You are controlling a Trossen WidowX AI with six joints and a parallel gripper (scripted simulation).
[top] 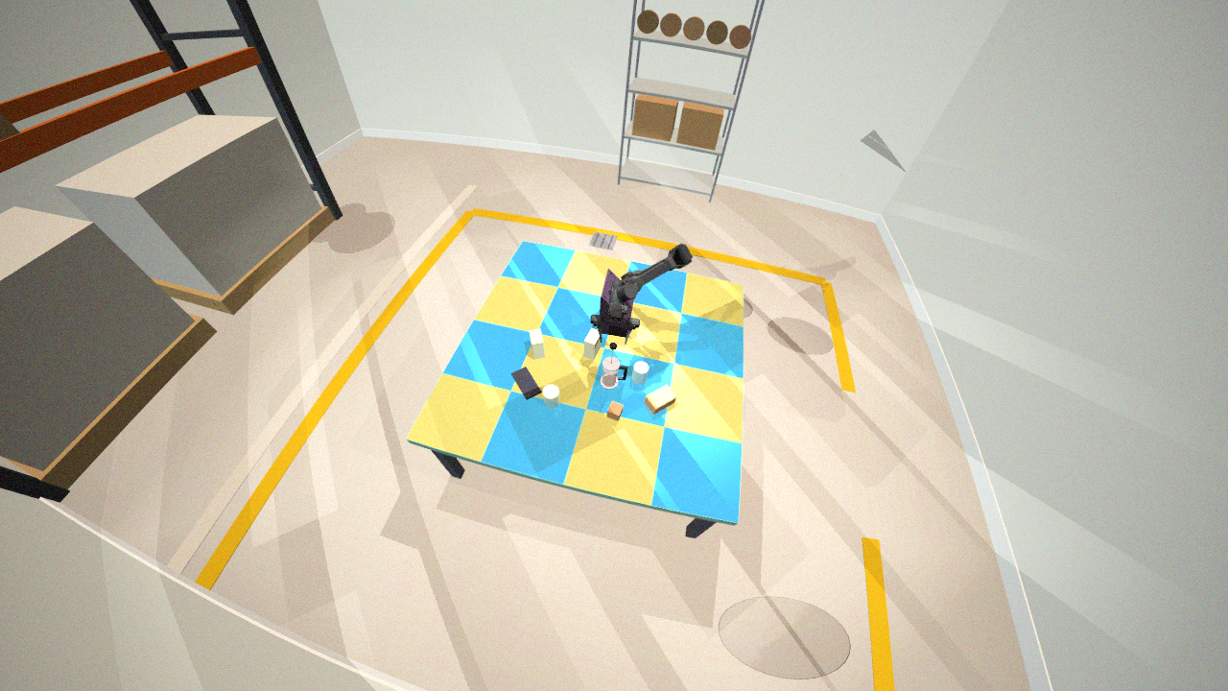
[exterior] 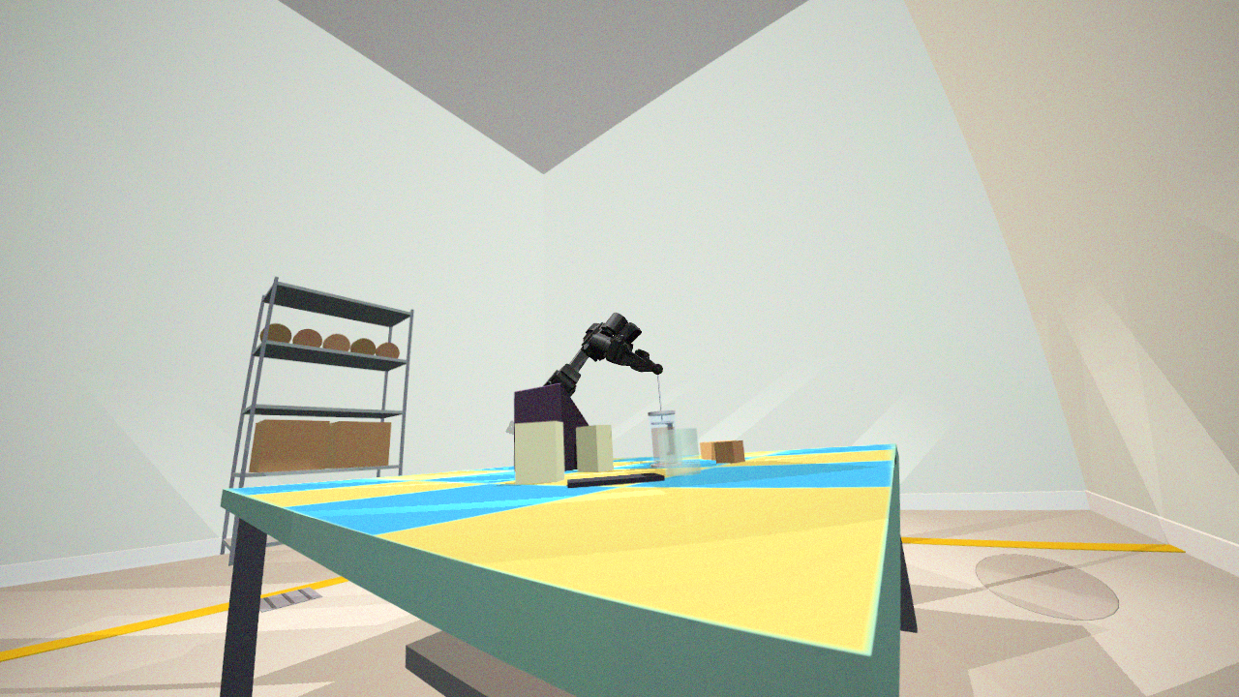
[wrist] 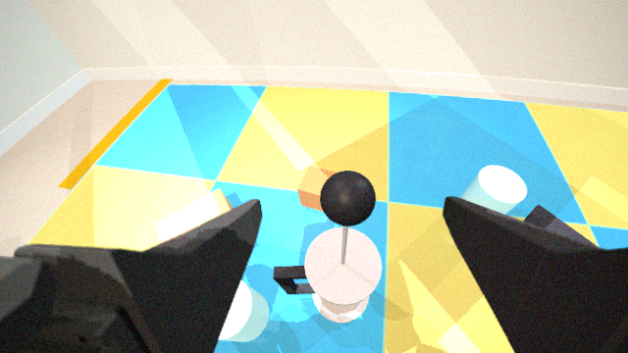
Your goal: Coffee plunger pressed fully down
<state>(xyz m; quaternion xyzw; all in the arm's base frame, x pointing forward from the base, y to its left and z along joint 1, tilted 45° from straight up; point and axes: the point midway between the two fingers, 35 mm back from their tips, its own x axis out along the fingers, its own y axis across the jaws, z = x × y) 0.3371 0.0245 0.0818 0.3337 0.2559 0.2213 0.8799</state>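
The coffee press lies 130 mm below my gripper tip and 20 mm to the left of it. Round my gripper tip: dark flat slab (330 mm to the right, 250 mm below, 130 mm ahead).
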